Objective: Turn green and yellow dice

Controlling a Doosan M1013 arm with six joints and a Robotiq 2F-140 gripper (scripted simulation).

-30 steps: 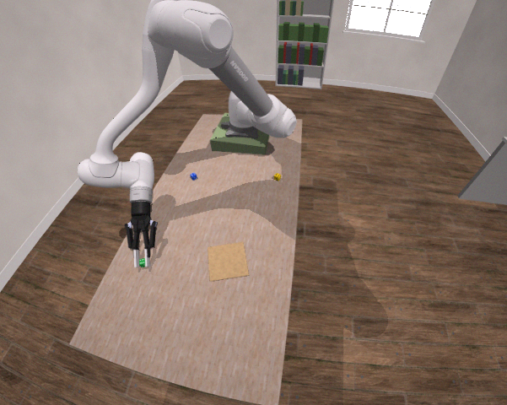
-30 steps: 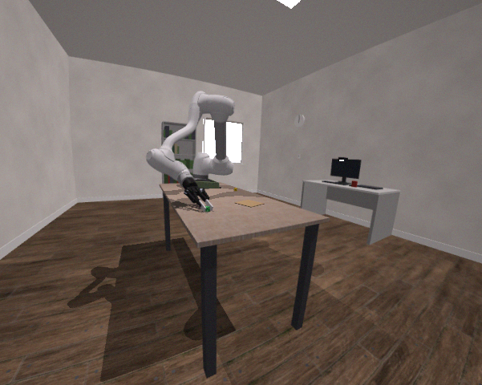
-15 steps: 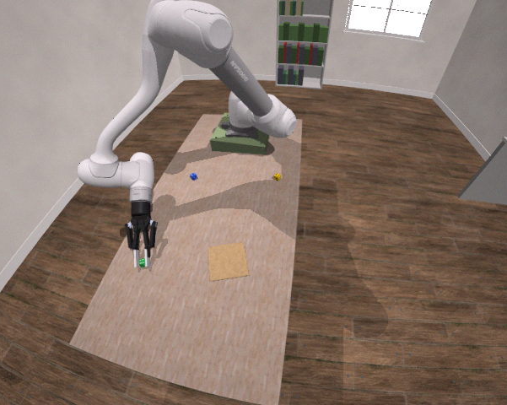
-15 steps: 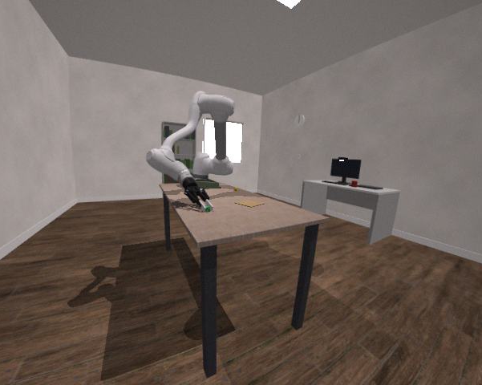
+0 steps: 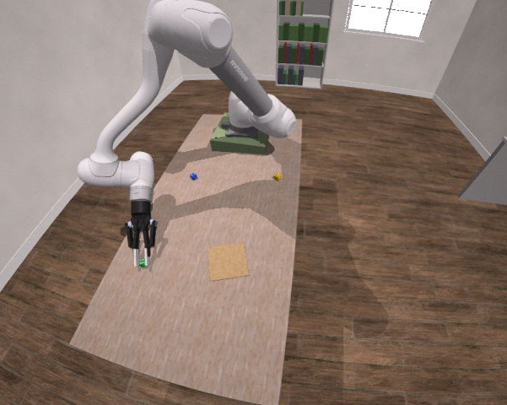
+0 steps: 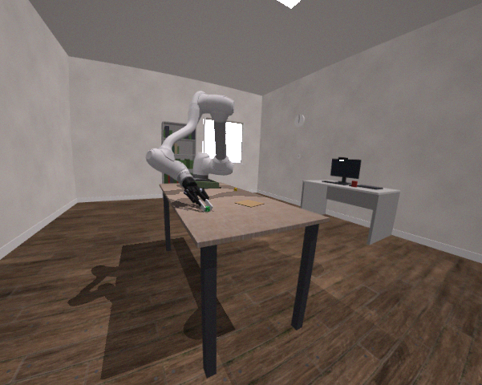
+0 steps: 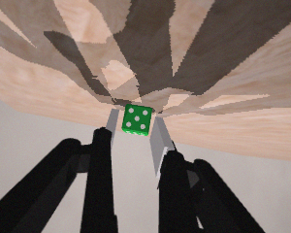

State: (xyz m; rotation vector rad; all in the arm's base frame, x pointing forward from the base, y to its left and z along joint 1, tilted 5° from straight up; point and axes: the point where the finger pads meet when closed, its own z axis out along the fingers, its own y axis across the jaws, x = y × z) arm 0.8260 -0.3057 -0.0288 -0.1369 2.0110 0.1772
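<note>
Right now the green die is 2 cm below my hand and 1 cm ahead of it. From my hand the other things lie so: tan mat: 33 cm to the left, 3 cm below, 3 cm behind; then blue die: 47 cm behind, 9 cm to the left, 2 cm below; then yellow die: 51 cm to the left, 48 cm behind, 2 cm below.
</note>
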